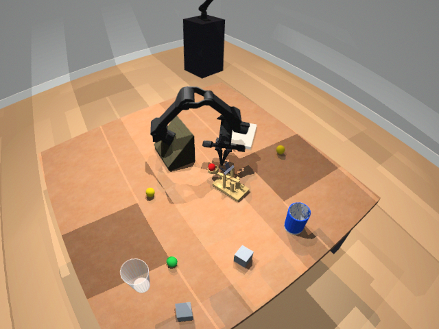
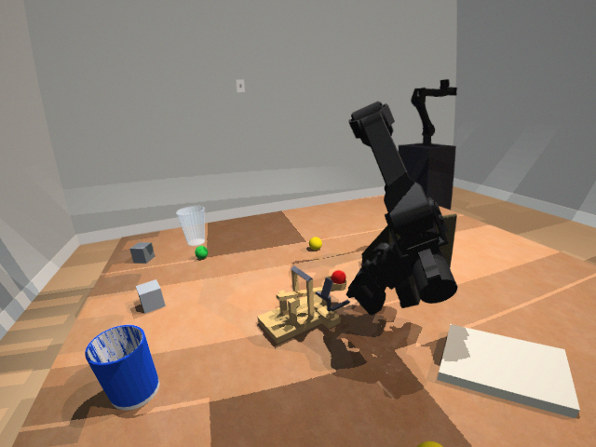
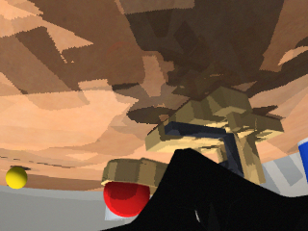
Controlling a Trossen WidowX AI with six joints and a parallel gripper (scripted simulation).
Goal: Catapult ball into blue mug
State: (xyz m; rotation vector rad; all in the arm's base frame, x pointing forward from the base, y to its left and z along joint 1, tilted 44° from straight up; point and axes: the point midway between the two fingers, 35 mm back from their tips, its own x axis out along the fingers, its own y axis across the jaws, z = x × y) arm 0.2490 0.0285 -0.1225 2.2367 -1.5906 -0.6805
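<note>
The red ball is 5 cm to the right of my gripper tip, 1 cm behind it and 1 cm above it. From my gripper tip the other things lie so: white slab (27 cm to the left, 13 cm behind, 4 cm below); wooden catapult (6 cm ahead, 3 cm to the right, 1 cm above); blue mug (42 cm ahead, 2 cm below, 1 cm to the left).
</note>
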